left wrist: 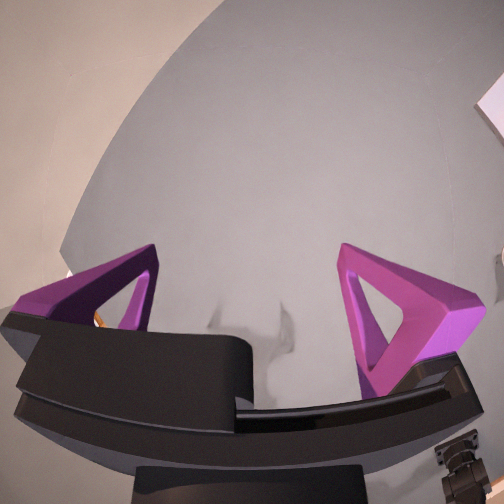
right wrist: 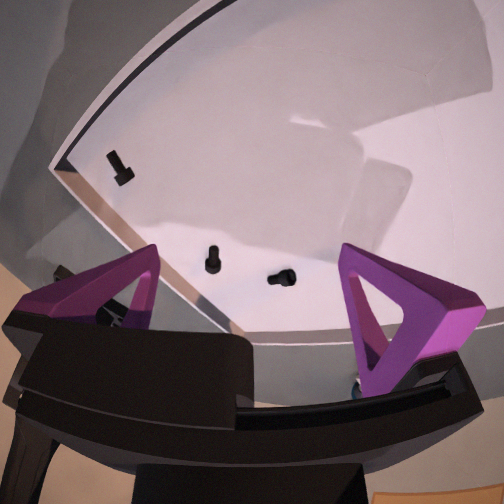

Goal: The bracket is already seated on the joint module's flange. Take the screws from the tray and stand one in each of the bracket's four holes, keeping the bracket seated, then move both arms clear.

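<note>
In the right wrist view my right gripper is open and empty above the white tray. Three black screws lie on the tray floor. One screw and another screw lie between and just beyond the purple fingertips. A third screw lies near the tray's left corner. In the left wrist view my left gripper is open and empty over the grey mat. The joint module with its bracket shows only partly at the bottom right edge.
A corner of the white tray shows at the right edge of the left wrist view. A dark part shows behind the left finger in the right wrist view, outside the tray wall. The tan table lies beyond the mat.
</note>
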